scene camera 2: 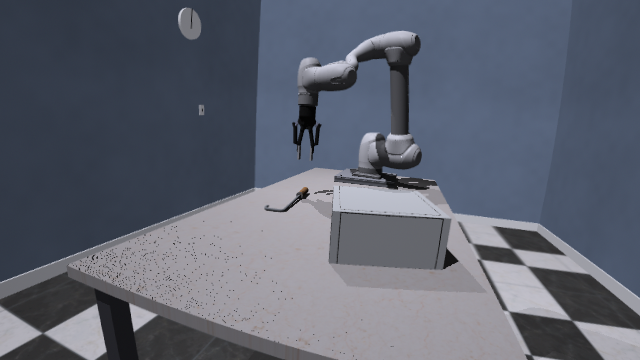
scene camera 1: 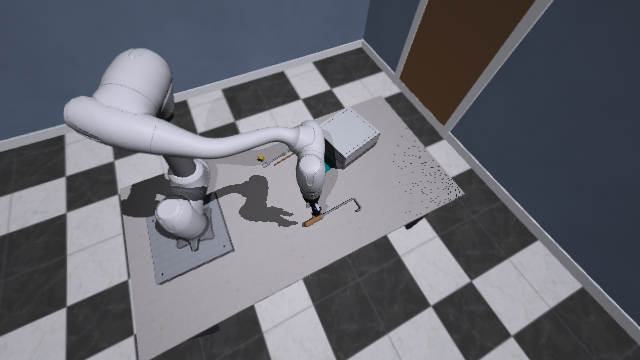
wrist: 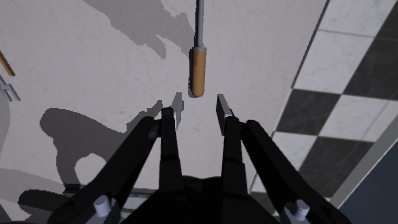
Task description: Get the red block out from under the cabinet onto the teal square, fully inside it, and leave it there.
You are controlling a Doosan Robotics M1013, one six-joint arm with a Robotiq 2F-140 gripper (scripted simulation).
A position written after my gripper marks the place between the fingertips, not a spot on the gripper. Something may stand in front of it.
I see my gripper [scene camera 2: 304, 159].
My gripper also shows in the wrist view [wrist: 199, 101].
